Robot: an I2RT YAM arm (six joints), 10 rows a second.
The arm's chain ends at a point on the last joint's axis. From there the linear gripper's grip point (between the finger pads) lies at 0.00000 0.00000 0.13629 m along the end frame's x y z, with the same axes.
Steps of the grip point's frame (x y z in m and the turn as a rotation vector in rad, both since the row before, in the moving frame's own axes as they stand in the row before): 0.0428 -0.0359 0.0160 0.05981 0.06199 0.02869; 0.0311 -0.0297 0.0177 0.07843 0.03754 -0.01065; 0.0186 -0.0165 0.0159 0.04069 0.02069 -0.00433; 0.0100 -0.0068 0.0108 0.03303 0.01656 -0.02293; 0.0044 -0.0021 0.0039 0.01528 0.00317 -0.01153; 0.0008 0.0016 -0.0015 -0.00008 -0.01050 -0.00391; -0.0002 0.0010 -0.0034 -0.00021 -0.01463 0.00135; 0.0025 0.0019 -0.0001 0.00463 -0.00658 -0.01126; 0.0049 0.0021 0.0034 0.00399 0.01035 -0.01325
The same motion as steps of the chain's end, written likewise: 0.0342 -0.0279 0.0165 0.05981 0.06199 0.02869; 0.0260 -0.0190 0.0182 0.07843 0.03754 -0.01065; 0.0158 -0.0110 0.0160 0.04069 0.02069 -0.00433; 0.0078 -0.0023 0.0109 0.03303 0.01656 -0.02293; 0.0040 0.0000 0.0039 0.01528 0.00317 -0.01153; 0.0022 0.0016 -0.0015 -0.00008 -0.01050 -0.00391; 0.0018 0.0010 -0.0034 -0.00021 -0.01463 0.00135; 0.0034 0.0025 -0.0001 0.00463 -0.00658 -0.01126; 0.0035 0.0027 0.0034 0.00399 0.01035 -0.01325
